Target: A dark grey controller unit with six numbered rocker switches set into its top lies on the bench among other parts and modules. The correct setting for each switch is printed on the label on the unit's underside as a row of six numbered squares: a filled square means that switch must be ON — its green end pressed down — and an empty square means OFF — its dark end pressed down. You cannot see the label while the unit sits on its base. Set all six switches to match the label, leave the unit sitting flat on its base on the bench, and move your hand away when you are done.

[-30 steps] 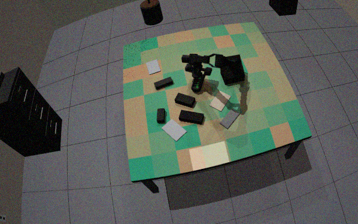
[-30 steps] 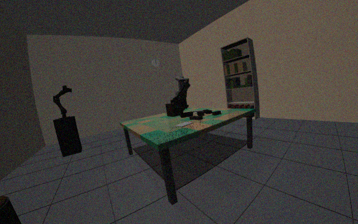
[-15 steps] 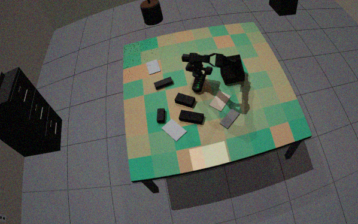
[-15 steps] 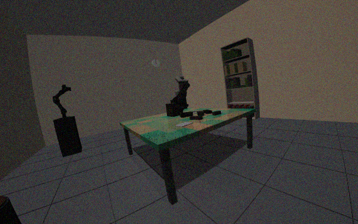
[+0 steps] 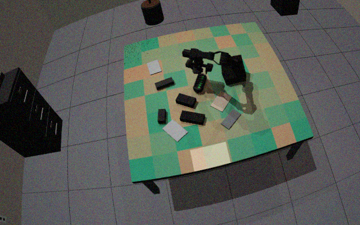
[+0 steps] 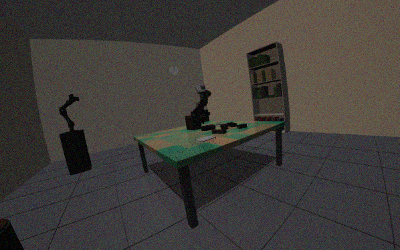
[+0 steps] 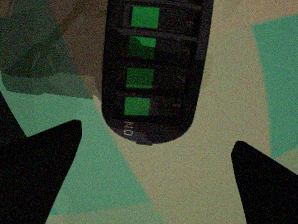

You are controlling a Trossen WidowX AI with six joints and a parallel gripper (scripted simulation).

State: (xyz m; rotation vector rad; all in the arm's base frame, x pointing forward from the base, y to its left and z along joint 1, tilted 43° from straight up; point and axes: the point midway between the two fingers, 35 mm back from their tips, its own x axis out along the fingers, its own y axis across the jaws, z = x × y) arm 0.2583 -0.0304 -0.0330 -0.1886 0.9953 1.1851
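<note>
Right now my gripper tip is 15 cm short of the module, 16 cm to the right of it and 6 cm above it.
</note>
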